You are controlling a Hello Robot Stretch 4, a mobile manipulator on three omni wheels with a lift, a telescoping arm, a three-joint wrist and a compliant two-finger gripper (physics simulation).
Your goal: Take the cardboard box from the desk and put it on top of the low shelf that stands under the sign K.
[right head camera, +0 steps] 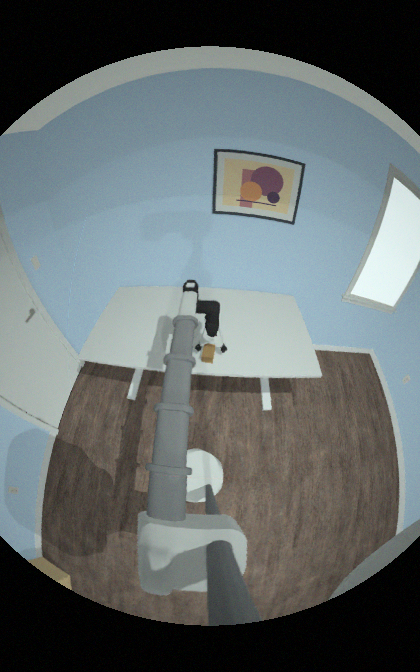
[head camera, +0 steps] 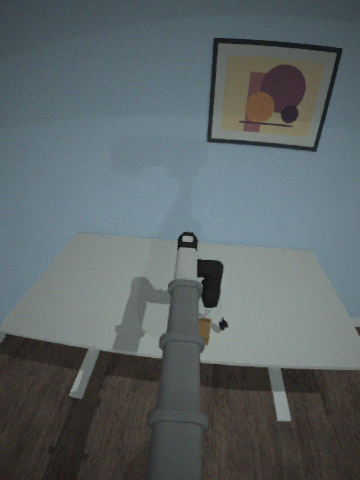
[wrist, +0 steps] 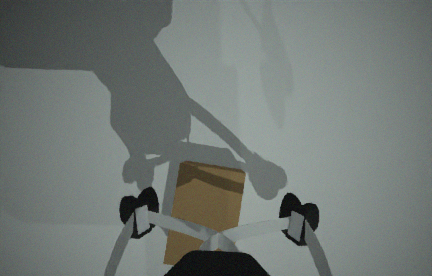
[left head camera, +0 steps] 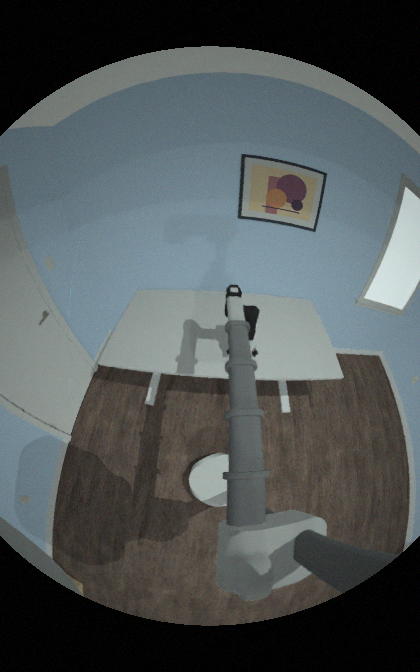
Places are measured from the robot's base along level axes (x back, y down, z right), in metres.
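Pixels of known places: gripper, between the fingertips: point(head camera: 205, 327) point(wrist: 218, 206).
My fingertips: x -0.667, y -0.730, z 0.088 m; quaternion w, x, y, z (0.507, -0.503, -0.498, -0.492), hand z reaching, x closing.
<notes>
Behind a point stands the place of what it marks.
The brown cardboard box point(head camera: 204, 330) @(x -0.643, y -0.743, z 0.083 m) point(right head camera: 208, 354) point(wrist: 207, 205) @(x -0.670, y -0.743, z 0.078 m) lies on the white desk point(head camera: 280, 310) @(x -0.797, y -0.693, z 0.436 m) point(left head camera: 295, 345) point(right head camera: 270, 340) point(wrist: 360, 125) @(x -0.749, y -0.693, z 0.241 m), near its front edge. In the left head view the arm hides the box. My gripper point(right head camera: 211, 348) point(wrist: 218, 206) @(x -0.667, y -0.730, z 0.088 m) is open, pointing down over the box. In the wrist view the fingertips stand apart on either side of the box, with space between each and its sides; the gripper body covers the box's near end. The gripper's exact height above the desk is hard to tell. The low shelf and the sign K do not show.
The telescoping arm point(head camera: 182, 375) @(x -0.274, y -1.147, z 0.005 m) point(left head camera: 245, 435) point(right head camera: 172, 430) reaches over the desk. A blue wall with a framed picture point(head camera: 272, 95) @(x -1.306, y -1.519, z 0.353 m) point(left head camera: 282, 192) point(right head camera: 257, 186) stands behind it. A round white object point(left head camera: 207, 480) point(right head camera: 206, 475) is below the arm. A tan object point(right head camera: 52, 572) shows at the lower left.
</notes>
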